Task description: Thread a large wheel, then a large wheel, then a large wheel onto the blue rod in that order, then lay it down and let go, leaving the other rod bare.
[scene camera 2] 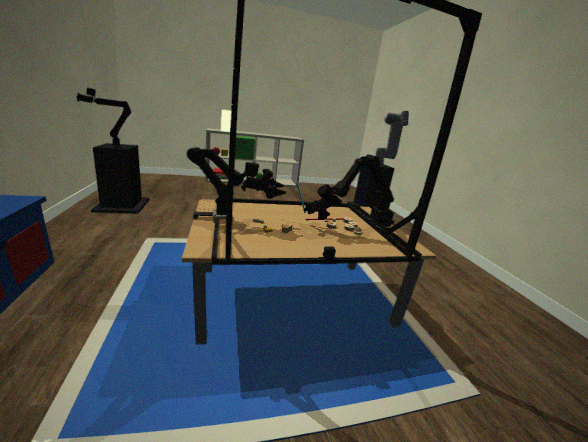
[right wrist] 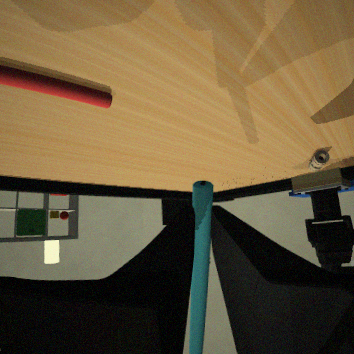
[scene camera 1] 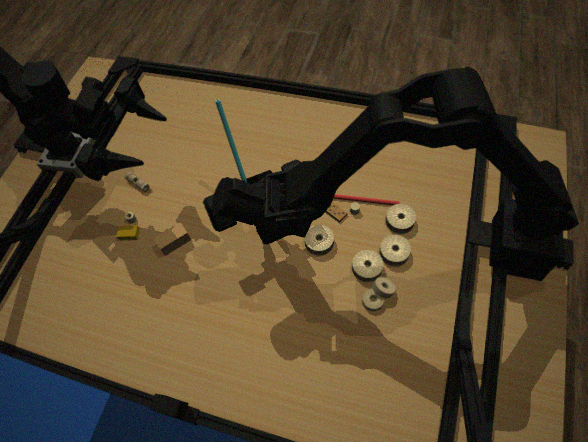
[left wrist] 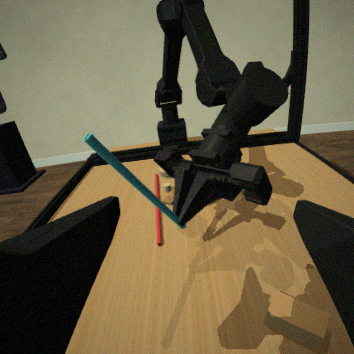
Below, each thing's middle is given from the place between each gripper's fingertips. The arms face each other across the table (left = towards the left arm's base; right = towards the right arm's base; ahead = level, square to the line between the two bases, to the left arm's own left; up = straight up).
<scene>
Now: left hand 110 mm to the left of the blue rod (right wrist: 202, 190), 60 mm short of it and 60 mm above it.
Now: the blue rod 3 cm ahead of my right hand, 2 cm to the left of it and 7 cm above it.
</scene>
